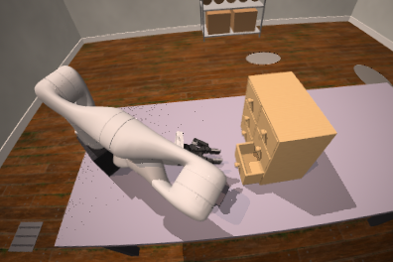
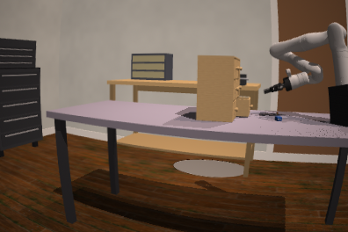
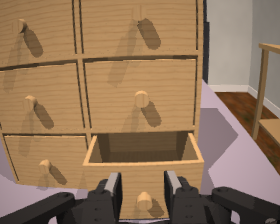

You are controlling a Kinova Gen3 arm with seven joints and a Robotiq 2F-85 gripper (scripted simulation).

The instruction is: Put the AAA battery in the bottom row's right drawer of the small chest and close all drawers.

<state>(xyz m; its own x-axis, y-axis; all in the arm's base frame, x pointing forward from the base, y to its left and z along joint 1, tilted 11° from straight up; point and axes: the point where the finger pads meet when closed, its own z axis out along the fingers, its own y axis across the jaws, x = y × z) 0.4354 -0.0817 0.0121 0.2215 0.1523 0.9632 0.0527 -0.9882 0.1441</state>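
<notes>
Now: hand 60 mm past the AAA battery, 100 mm to the left of it and 130 mm above it. Also, from my hand: small blue object 80 mm behind, 100 mm to the left, 130 mm below.
</notes>
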